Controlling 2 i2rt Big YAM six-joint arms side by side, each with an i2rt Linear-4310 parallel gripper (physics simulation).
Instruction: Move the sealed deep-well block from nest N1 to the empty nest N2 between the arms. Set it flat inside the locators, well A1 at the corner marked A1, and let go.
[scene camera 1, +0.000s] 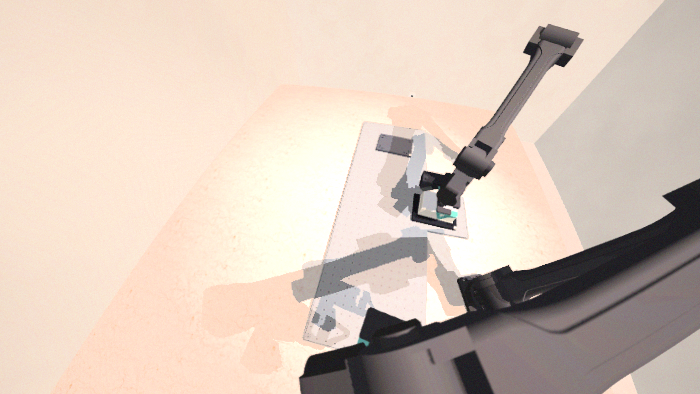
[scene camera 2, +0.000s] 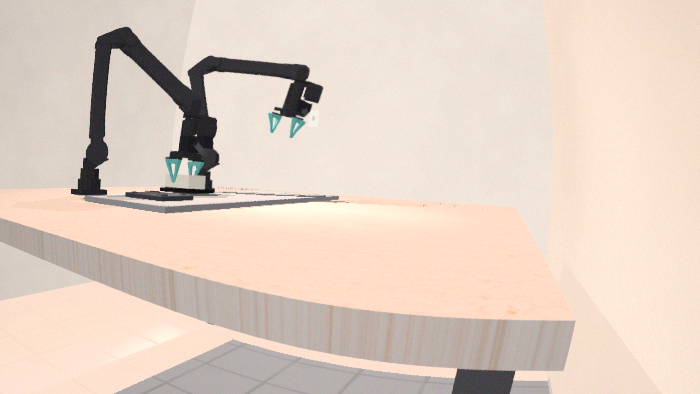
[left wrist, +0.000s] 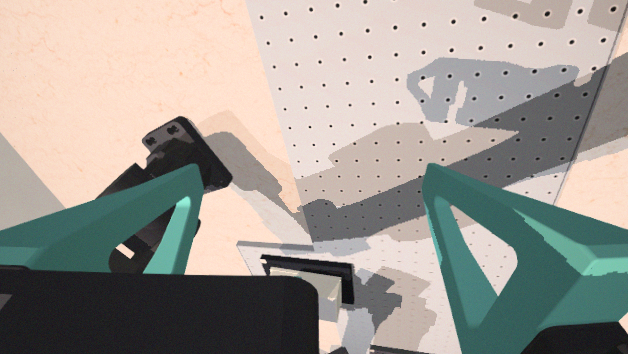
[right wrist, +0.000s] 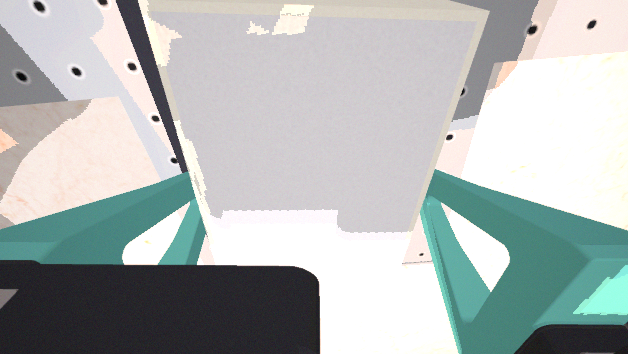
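Seen in the pictures: left gripper, fingertip midpoint: (scene camera 2: 281, 135) (left wrist: 312, 176); right gripper, fingertip midpoint: (scene camera 1: 439, 207) (scene camera 2: 182, 183) (right wrist: 315, 177); left arm's base at its link origin: (scene camera 1: 475, 295) (left wrist: 190, 156); right arm's base at its link origin: (scene camera 2: 88, 194).
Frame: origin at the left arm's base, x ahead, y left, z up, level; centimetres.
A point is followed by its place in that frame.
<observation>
The pale deep-well block (scene camera 1: 428, 201) {x 7.8, y -31.7, z 6.7 cm} (scene camera 2: 197, 183) {x 9.5, y -32.9, z 4.3 cm} (left wrist: 330, 290) {x 10.0, y -28.8, z 5.3 cm} (right wrist: 320, 100) {x 7.3, y -32.3, z 6.8 cm} looks flat in a black-edged nest (scene camera 1: 415, 211) {x 11.7, y -30.5, z 2.5 cm} (scene camera 2: 169, 190) {x -0.5, y -34.7, z 1.7 cm} (left wrist: 310, 263) {x 7.5, y -24.9, z 2.2 cm} (right wrist: 156, 85) {x 9.0, y -25.8, z 2.5 cm}. Another dark flat nest (scene camera 1: 394, 144) {x 10.5, y -66.8, z 2.5 cm} (scene camera 2: 159, 195) {x 13.6, y -73.9, z 2.5 cm} lies bare nearby. Nest labels and the A1 corner are not readable. My right gripper (scene camera 1: 443, 202) {x 2.9, y -30.4, z 4.1 cm} (scene camera 2: 184, 177) {x 2.9, y -30.4, z 4.1 cm} (right wrist: 315, 177) {x 2.9, y -30.4, z 4.1 cm} is open, its fingers low along two opposite sides of the block; contact is unclear. My left gripper (scene camera 2: 282, 134) {x 29.9, y 5.3, z 22.3 cm} (left wrist: 312, 176) {x 29.9, y 5.3, z 22.3 cm} is open and empty, high above the board and away from the block; its fingertips are mostly hidden in scene camera 1.
The perforated light board (scene camera 1: 345, 215) {x 37.2, y -32.4, z 1.4 cm} (scene camera 2: 250, 199) {x 30.5, y -45.1, z 1.2 cm} (left wrist: 340, 65) {x 26.8, y 3.3, z 1.3 cm} lies on the wooden table (scene camera 1: 200, 225) {x 93.1, y -34.5, z 0.0 cm} (scene camera 2: 350, 260) {x 57.6, y -119.6, z 0.0 cm}. The left arm's forearm covers the lower right of scene camera 1. Arm shadows cross the board. A black arm base (left wrist: 172, 137) {x 1.6, y 4.2, z 1.6 cm} shows at left in the left wrist view.
</observation>
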